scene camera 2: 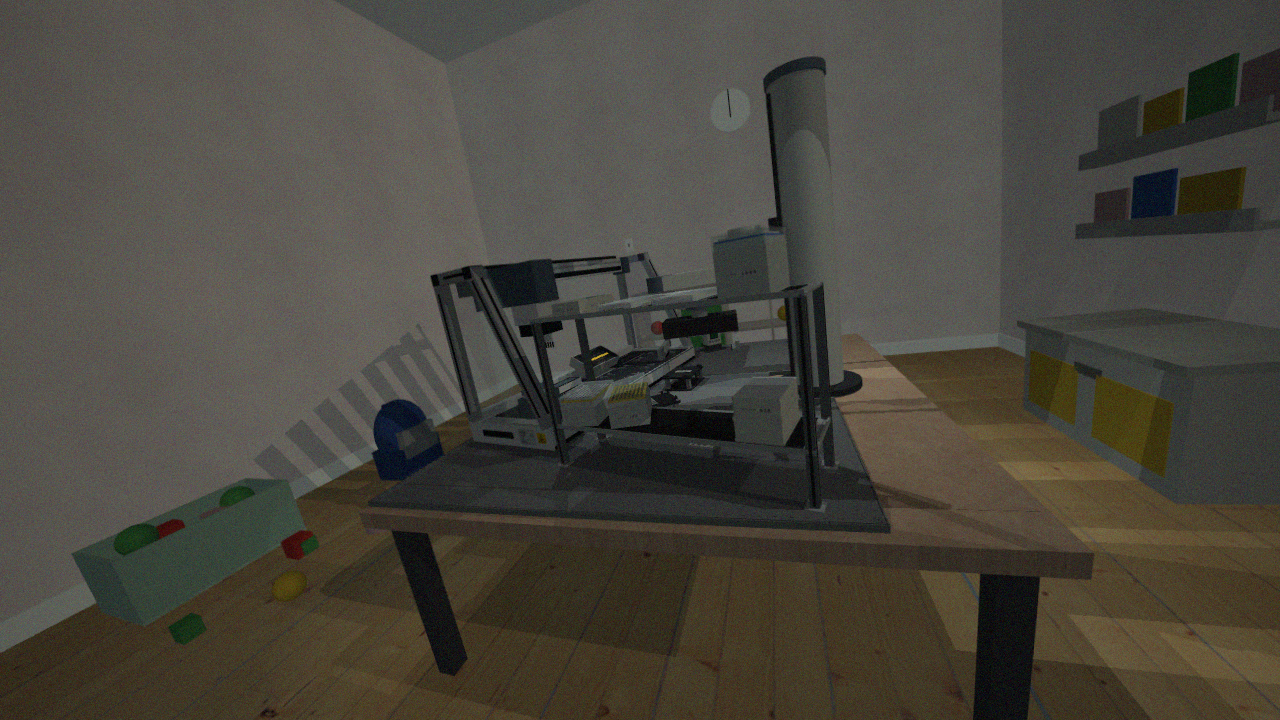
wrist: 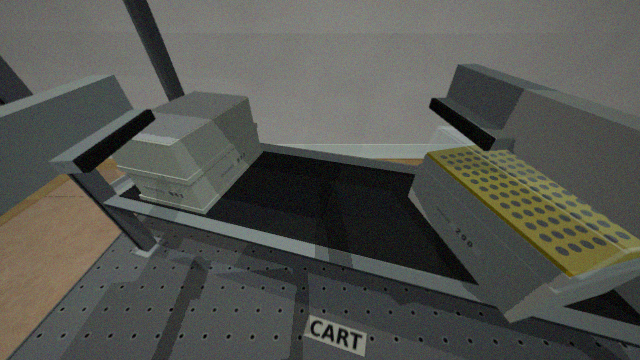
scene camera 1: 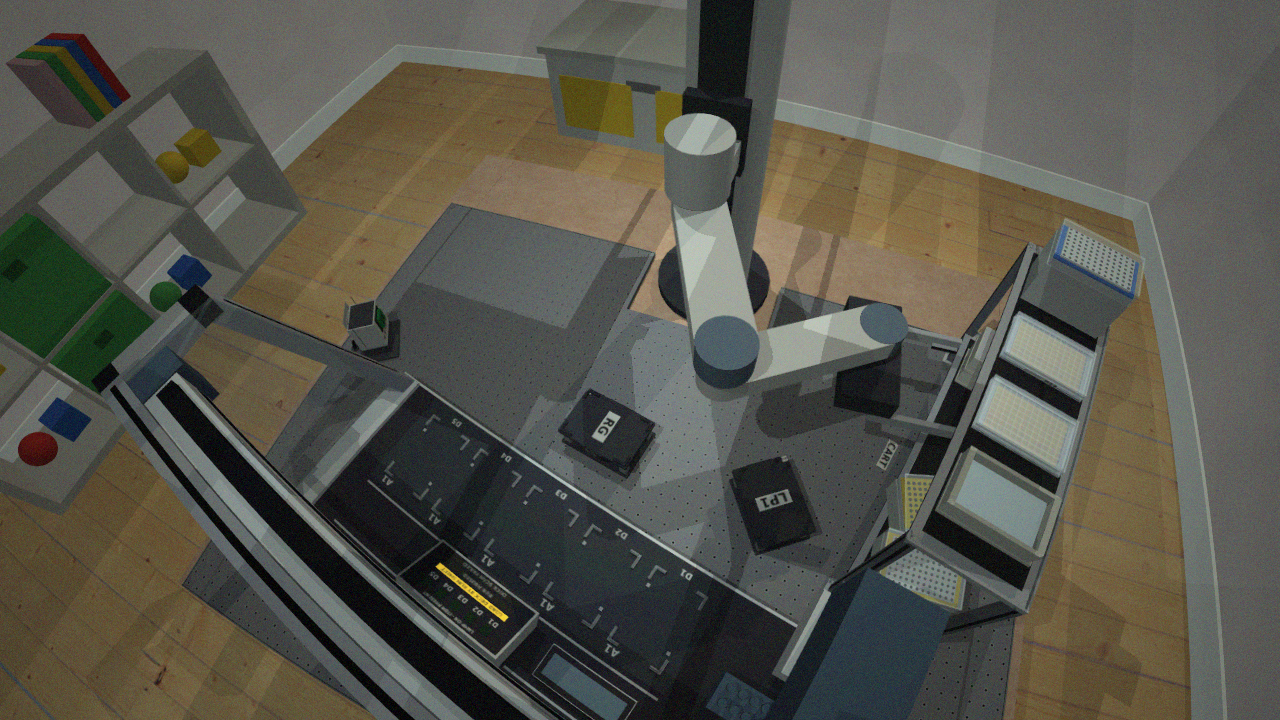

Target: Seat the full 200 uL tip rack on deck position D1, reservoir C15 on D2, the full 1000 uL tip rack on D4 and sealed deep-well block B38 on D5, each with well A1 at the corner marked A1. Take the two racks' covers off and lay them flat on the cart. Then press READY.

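Observation:
My gripper [scene camera 1: 954,391] [wrist: 295,92] is open and empty at the cart's lower shelf [wrist: 320,200]. In the wrist view, a yellow-topped rack marked 200 [wrist: 520,205] with a clear cover stands beyond the right finger; it also shows in scene camera 1 [scene camera 1: 916,497] and scene camera 2 [scene camera 2: 629,402]. A pale block [wrist: 200,145] [scene camera 2: 765,411] stands beyond the left finger, its label unclear. A blue-rimmed rack [scene camera 1: 1096,259] [scene camera 2: 750,264] and an open-topped reservoir [scene camera 1: 998,501] stand on the upper shelf. The deck [scene camera 1: 590,559] bears no labware at D1, D2, D4 or D5.
Two pale plates [scene camera 1: 1049,353] [scene camera 1: 1025,422] lie on the upper shelf. Another rack [scene camera 1: 926,577] is beside the yellow one. Cart posts [wrist: 157,50] [scene camera 2: 810,402] stand at the edges. Black pads marked RG [scene camera 1: 608,429] and LP1 [scene camera 1: 774,503] lie between arm and deck.

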